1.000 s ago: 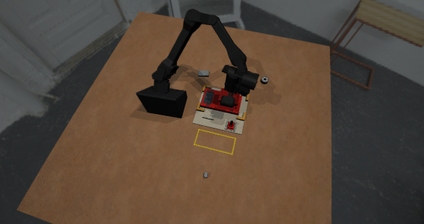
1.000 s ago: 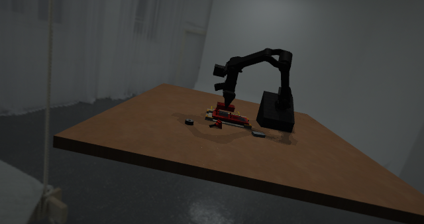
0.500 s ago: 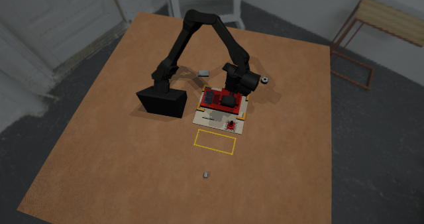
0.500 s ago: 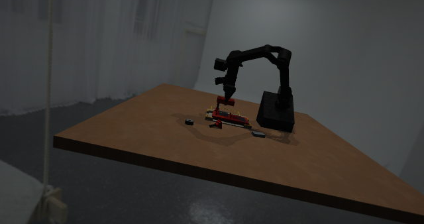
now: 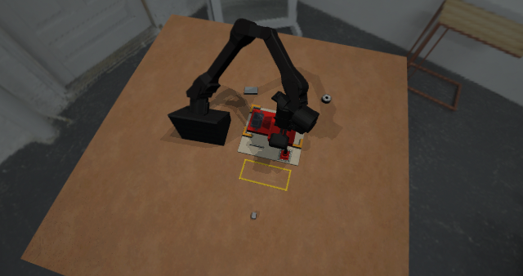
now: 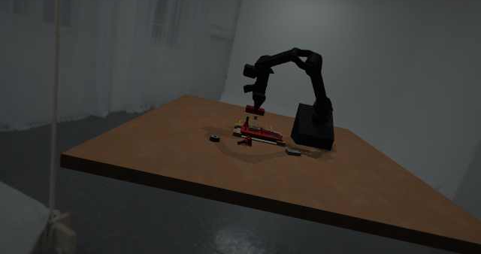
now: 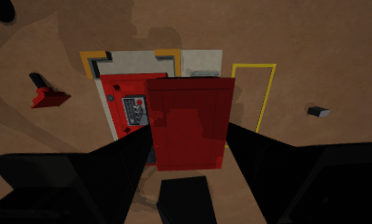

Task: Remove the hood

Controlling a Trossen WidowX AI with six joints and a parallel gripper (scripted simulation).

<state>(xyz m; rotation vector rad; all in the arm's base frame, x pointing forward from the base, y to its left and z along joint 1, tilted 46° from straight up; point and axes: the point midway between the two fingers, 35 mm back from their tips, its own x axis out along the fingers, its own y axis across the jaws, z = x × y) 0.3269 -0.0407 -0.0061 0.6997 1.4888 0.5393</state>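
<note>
My gripper tip is now 100 mm above the beige base plate, 60 mm to the right of it and 30 mm past it. Round my gripper tip: grey piece: 290 mm to the right, 100 mm below, 60 mm behind; black wheel: 260 mm to the left, 180 mm ahead, 100 mm below; red hood: right at my gripper tip.
</note>
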